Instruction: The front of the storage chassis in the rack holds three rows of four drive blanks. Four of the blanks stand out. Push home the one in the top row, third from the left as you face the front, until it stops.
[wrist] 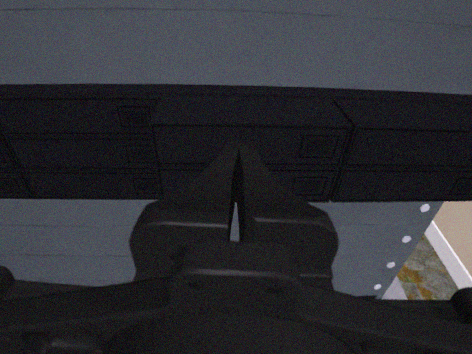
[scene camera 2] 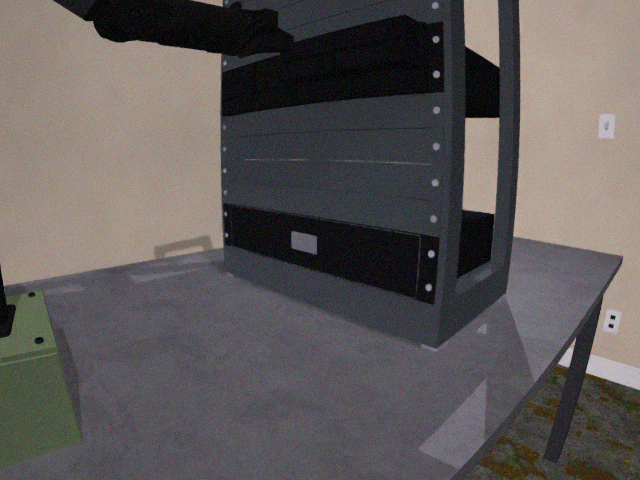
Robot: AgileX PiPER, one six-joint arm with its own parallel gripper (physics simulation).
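The black storage chassis (scene camera 2: 330, 72) (wrist: 75, 150) sits in the rack (scene camera 2: 453, 206). In the wrist view, the top-row third blank (wrist: 195, 142) shows its upper face and stands forward of the top-row second blank (wrist: 75, 116) on its left. The top-row fourth blank (wrist: 410, 147), on its right, also stands out. My gripper (scene camera 2: 292, 43) (wrist: 238, 160) is shut and empty. Its fingertips overlap the lower middle of the third blank's front in the wrist view; whether they touch it I cannot tell. The fingers hide part of the rows below. Blank edges are too dark to separate in the scene view.
Grey filler panels (scene camera 2: 330, 149) (wrist: 240, 45) lie above and below the chassis. A lower black unit (scene camera 2: 361, 253) with a light label sits near the rack's base. The rack stands on a grey table (scene camera 2: 232, 372). A green block (scene camera 2: 36, 403) stands at the left.
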